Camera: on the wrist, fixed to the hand. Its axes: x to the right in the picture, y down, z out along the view.
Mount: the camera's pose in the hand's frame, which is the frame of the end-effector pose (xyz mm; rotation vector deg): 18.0 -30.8 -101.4 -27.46 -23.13 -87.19
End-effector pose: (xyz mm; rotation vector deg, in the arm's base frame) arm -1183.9 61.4 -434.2 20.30 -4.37 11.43
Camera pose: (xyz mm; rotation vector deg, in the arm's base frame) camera -1155.9 72.0 -537.4 -5.71 -12.91 -79.20
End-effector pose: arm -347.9 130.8 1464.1 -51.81 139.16 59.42
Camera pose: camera -347.0 32.1 1506.7 -108.84 36.38 52.51
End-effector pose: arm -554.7 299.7 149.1 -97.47 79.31 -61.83
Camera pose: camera -632.3 287.7 222.5 162.12 9.23 48.05
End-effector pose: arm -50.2 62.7 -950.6 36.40 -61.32 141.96
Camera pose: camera -76.0 161.3 -984.9 67.54 -41.59 44.88
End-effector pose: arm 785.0 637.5 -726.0 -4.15 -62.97 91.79
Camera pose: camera 858.8 710.6 -753.6 37.22 -73.15 -1.66
